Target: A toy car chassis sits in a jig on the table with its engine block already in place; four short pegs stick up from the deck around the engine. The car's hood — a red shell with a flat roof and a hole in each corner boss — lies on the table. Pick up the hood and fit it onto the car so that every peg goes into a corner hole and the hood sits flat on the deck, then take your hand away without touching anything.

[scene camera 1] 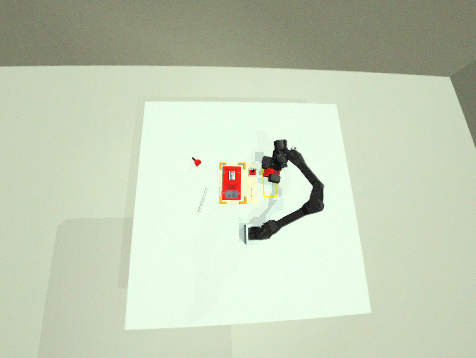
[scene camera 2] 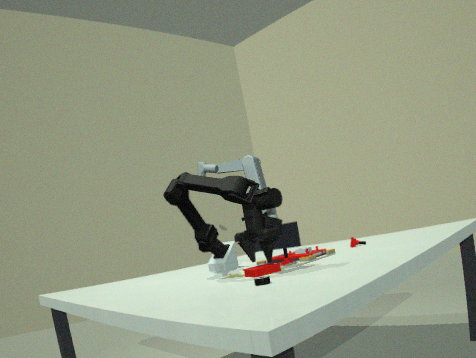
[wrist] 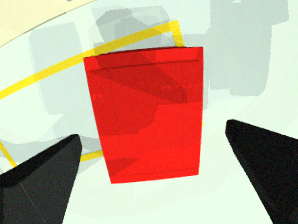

Labels:
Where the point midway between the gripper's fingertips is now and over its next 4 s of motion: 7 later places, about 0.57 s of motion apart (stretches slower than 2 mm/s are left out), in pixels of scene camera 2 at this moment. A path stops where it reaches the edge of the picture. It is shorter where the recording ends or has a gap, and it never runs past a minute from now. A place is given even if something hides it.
My gripper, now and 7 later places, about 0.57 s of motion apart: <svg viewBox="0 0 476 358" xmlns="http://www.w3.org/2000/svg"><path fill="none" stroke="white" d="M261 262L261 265L262 267L262 270L262 270L260 259L257 245L262 240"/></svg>

